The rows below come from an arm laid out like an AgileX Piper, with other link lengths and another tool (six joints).
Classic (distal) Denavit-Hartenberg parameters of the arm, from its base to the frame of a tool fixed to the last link. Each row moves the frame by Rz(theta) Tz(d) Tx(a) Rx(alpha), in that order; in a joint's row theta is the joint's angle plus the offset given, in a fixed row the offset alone. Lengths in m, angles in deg.
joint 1: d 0.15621  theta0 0  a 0  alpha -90
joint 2: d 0  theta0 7.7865  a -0.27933  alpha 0
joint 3: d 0  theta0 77.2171  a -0.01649  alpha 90
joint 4: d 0.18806  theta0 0  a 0  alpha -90
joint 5: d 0  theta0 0  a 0  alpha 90
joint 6: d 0.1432  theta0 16.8  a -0.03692  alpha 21
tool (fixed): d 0.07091  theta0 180  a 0  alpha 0
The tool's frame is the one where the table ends.
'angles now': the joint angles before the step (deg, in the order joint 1, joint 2, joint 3, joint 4, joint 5, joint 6). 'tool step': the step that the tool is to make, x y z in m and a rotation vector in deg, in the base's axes. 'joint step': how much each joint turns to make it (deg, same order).
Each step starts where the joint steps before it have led.
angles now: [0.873, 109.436, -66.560, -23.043, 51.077, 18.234]
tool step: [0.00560, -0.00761, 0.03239, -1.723, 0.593, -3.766]
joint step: [-0.001, -0.267, -9.731, 0.807, 11.373, -0.362]
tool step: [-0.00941, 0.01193, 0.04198, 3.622, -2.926, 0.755]
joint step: [0.001, -6.878, -3.679, 5.059, 6.434, -4.940]
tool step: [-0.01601, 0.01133, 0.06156, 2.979, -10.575, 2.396]
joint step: [-0.001, -12.341, -0.087, 3.530, 0.972, -3.490]
